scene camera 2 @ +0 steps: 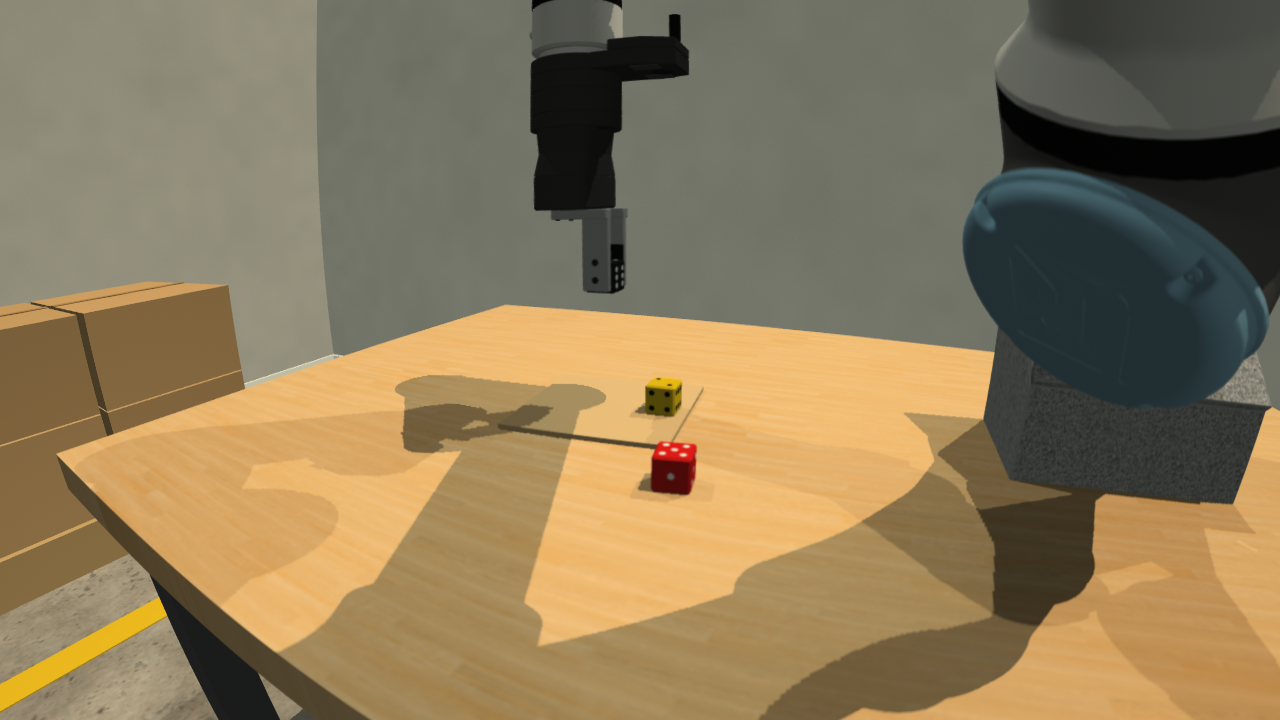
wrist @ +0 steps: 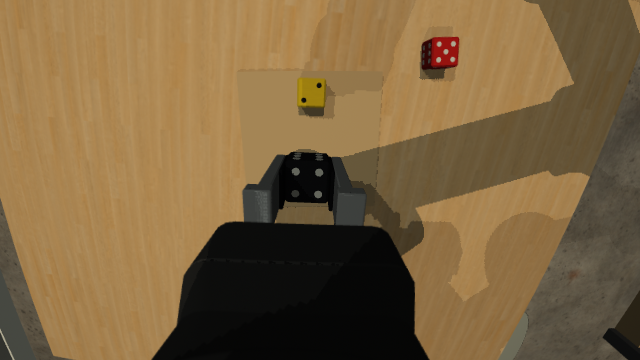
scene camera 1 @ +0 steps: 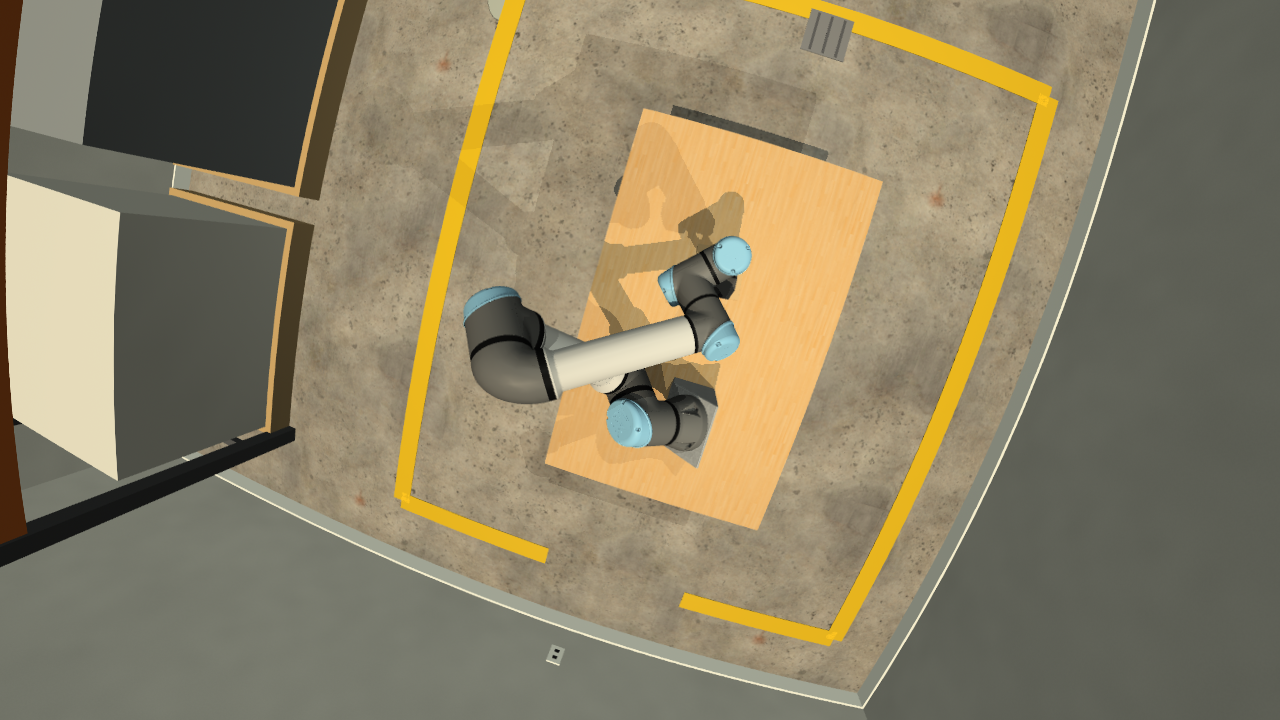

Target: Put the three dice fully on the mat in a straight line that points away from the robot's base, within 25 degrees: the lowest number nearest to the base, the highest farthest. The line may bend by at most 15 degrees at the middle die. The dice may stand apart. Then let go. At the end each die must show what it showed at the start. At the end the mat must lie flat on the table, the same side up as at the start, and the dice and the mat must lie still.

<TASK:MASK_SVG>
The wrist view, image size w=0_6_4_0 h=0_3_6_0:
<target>my gripper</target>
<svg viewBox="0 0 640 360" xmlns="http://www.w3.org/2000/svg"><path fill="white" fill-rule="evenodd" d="M151 359L429 360L415 335L415 282L388 232L379 227L363 226L367 195L363 188L352 187L340 157L329 157L328 208L329 211L333 211L334 225L275 223L278 211L283 209L286 199L285 162L288 155L276 155L258 184L247 184L242 190L244 222L227 222L219 226L183 276L177 326Z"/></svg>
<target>yellow die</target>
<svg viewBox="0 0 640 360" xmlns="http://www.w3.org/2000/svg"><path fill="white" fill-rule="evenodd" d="M298 78L297 106L324 108L326 80L322 78Z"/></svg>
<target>red die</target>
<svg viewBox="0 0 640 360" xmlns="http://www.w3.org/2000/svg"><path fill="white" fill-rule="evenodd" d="M423 42L421 66L423 70L447 69L458 65L458 37L433 37Z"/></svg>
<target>black die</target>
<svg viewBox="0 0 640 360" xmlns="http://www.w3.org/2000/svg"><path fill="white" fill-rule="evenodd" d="M291 152L285 162L285 200L287 202L301 203L328 202L329 156L326 153Z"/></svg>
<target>tan mat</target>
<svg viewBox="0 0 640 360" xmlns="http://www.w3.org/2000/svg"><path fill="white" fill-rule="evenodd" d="M283 206L328 207L328 202L300 203L287 202L285 200ZM236 72L246 185L258 184L277 154L289 155L291 152L326 153L329 157L341 158L352 187L363 188L367 194L366 206L374 206L383 71ZM298 78L326 79L324 108L300 108L297 106Z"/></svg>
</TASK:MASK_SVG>
